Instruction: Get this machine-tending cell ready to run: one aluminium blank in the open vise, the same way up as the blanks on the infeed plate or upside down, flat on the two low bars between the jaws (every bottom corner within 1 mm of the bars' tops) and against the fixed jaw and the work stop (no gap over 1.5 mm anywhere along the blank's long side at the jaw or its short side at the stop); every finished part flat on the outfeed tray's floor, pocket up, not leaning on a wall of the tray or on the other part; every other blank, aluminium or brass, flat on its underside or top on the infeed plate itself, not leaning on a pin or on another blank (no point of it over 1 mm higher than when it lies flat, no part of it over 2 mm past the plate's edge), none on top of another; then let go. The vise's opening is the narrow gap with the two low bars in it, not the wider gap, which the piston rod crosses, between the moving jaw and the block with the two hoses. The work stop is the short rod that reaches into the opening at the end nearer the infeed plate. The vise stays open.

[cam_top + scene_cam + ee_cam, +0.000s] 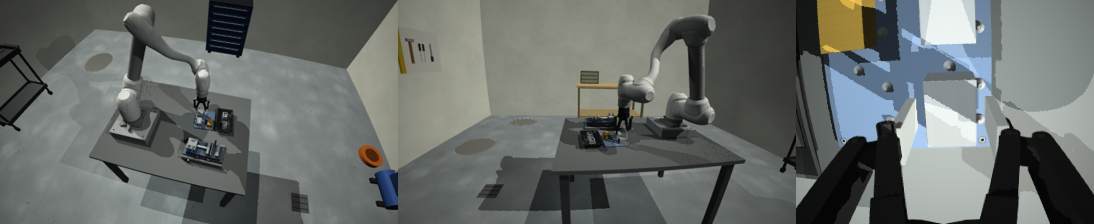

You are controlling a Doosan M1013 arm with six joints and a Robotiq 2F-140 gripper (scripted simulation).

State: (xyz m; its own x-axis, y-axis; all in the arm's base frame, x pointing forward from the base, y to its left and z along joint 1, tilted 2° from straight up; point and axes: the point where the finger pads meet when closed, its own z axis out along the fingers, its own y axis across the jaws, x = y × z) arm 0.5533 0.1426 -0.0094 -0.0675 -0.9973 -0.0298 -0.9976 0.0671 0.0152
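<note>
My gripper is now 40 mm above the aluminium blank. Also, from my hand: blue infeed plate (40 mm ahead, 50 mm to the right, 60 mm below); brass blank (80 mm ahead, 100 mm to the right, 40 mm below); piston rod (30 mm ahead, 350 mm to the right, 10 mm above).
</note>
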